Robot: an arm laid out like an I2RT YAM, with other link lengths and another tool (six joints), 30 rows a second.
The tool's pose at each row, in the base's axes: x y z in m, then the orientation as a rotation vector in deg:
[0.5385, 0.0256, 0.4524, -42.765, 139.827, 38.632]
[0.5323, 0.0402, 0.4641, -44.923, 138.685, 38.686]
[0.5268, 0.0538, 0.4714, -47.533, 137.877, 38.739]
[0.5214, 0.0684, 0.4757, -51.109, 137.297, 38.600]
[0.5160, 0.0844, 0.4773, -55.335, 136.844, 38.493]
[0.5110, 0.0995, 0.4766, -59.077, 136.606, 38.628]
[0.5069, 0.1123, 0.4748, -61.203, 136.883, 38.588]
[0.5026, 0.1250, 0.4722, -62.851, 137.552, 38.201]
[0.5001, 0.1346, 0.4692, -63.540, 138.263, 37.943]
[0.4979, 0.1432, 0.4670, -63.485, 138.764, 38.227]
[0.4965, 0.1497, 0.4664, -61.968, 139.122, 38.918]
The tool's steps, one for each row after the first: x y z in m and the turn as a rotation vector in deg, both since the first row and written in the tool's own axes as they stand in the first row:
[-0.0077, 0.0180, -0.0023, -0.542, -0.139, -1.727]
[-0.0129, 0.0335, -0.0016, -1.217, 0.233, -3.583]
[-0.0168, 0.0488, 0.0019, -2.019, 1.259, -5.940]
[-0.0197, 0.0642, 0.0083, -3.032, 2.749, -8.573]
[-0.0212, 0.0781, 0.0160, -4.110, 4.272, -10.736]
[-0.0219, 0.0893, 0.0236, -4.650, 5.513, -11.794]
[-0.0220, 0.1004, 0.0315, -4.827, 6.871, -12.492]
[-0.0219, 0.1080, 0.0386, -4.842, 7.805, -12.614]
[-0.0222, 0.1149, 0.0446, -5.032, 8.195, -12.295]
[-0.0232, 0.1204, 0.0483, -5.114, 7.761, -11.156]

